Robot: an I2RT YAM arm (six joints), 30 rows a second.
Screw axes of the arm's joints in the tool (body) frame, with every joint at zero. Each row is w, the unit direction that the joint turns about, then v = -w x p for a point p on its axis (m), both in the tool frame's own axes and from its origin. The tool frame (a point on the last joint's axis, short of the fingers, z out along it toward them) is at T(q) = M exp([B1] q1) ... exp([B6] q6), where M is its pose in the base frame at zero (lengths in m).
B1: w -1 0 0 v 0 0.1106 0
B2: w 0 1 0 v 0.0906 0 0.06
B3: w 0 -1 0 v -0.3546 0 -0.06
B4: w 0 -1 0 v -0.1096 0 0
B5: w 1 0 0 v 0 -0.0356 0
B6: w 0 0 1 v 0 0 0
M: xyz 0.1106 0 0.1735 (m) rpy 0 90 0 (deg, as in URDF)
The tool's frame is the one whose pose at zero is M.
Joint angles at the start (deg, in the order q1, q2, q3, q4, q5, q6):
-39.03 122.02 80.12 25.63 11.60 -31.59
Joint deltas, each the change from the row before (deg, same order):
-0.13 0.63 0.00 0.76 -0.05 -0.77
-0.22 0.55 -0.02 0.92 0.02 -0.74
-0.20 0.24 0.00 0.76 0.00 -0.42
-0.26 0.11 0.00 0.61 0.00 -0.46
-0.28 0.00 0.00 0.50 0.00 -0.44
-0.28 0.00 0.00 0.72 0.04 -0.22
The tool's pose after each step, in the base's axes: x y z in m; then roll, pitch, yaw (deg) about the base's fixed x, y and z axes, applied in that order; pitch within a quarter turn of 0, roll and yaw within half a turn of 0. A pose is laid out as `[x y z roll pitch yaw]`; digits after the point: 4 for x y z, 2 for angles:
[0.3740 -0.3138 0.1841 -115.89 51.41 -161.94]
[0.3736 -0.3159 0.1812 -115.02 50.92 -161.31]
[0.3730 -0.3176 0.1806 -114.10 50.81 -160.68]
[0.3719 -0.3196 0.1808 -113.20 50.65 -160.13]
[0.3705 -0.3216 0.1817 -112.31 50.49 -159.61]
[0.3692 -0.3236 0.1831 -111.21 50.63 -159.03]

